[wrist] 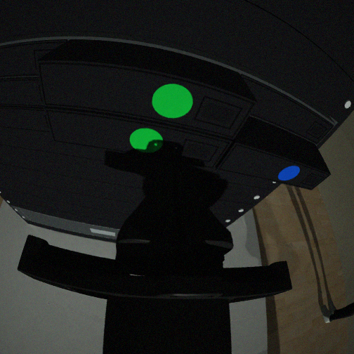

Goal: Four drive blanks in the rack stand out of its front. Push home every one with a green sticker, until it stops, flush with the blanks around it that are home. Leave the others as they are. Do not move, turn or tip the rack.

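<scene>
The dark rack (65,185) fills the upper part of the wrist view. A blank with a green sticker (172,101) stands well out of its front. Directly below it, another blank with a green sticker (142,136) also appears to stand out; a dark shape covers the sticker's lower right. To the right, a blank with a blue sticker (289,173) stands out. A fourth protruding blank cannot be made out. My gripper (170,165) is a black silhouette reaching up from the bottom, its fingers together and shut. Its tips merge with shadow near the lower green sticker; contact cannot be told.
Blanks without stickers sit at the left (20,92) and upper right (295,117) of the protruding ones. A pale surface (60,290) shows below the rack. Wood flooring (295,270) and a small part of a dark figure (344,312) show at the lower right.
</scene>
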